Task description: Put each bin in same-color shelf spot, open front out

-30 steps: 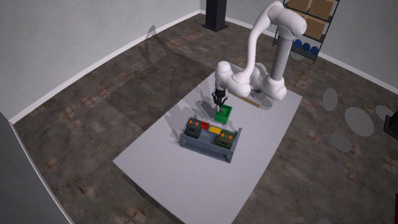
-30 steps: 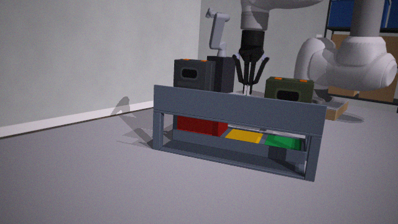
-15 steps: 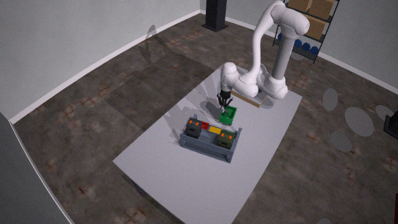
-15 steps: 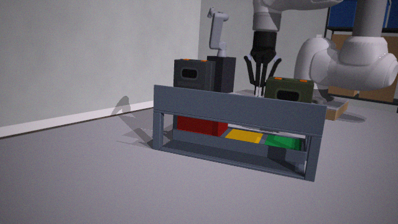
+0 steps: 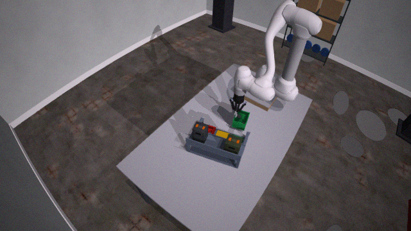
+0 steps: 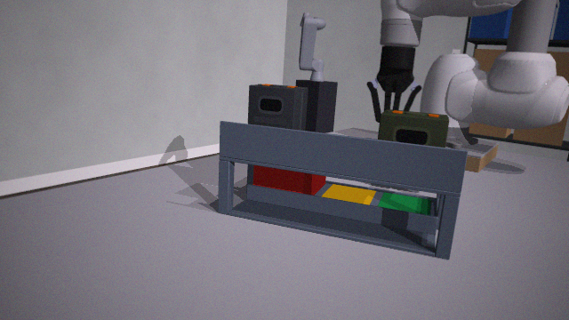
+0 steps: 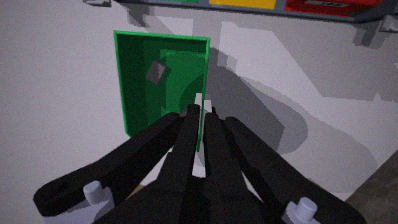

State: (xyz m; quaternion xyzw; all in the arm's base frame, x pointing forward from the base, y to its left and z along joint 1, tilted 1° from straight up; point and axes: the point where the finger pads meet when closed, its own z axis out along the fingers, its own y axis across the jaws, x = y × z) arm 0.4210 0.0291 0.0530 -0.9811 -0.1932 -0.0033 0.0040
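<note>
Now: the green bin 40 mm to the left of my hand, 40 mm below it and 20 mm behind it. Also, from my hand: olive box 270 mm ahead, 180 mm to the left, 50 mm above; red bin 270 mm ahead, 60 mm to the right, 60 mm below; dark grey box 360 mm ahead, 60 mm above, 30 mm to the right.
</note>
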